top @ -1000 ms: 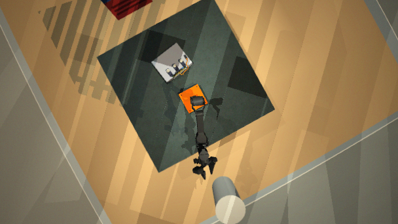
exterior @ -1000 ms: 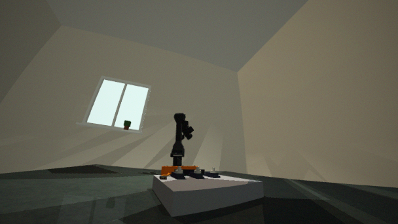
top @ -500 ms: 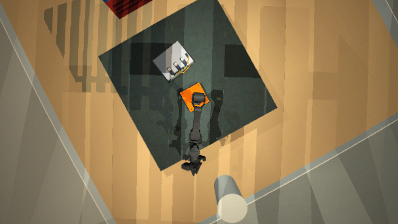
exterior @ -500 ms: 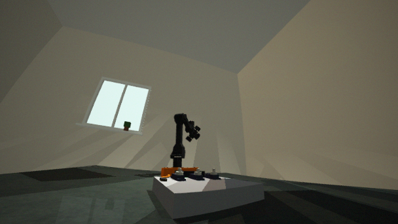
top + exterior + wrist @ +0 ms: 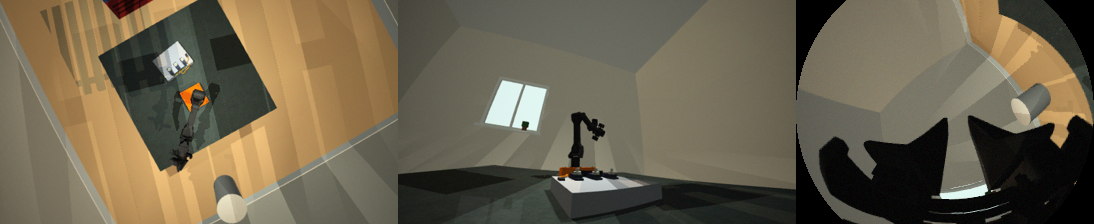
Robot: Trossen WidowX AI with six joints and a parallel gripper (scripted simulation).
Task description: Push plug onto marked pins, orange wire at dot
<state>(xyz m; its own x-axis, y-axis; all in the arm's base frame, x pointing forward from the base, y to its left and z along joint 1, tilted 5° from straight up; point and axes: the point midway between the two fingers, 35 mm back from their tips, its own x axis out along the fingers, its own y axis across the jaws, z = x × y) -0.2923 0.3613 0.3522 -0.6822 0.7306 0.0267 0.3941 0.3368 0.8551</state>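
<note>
The blue band is 64 cm ahead of my gripper tip, 46 cm to the right of it and 34 cm below it. The rest, counted from my gripper tip: grey printed holder 80 cm ahead, 41 cm to the right, 39 cm below.
</note>
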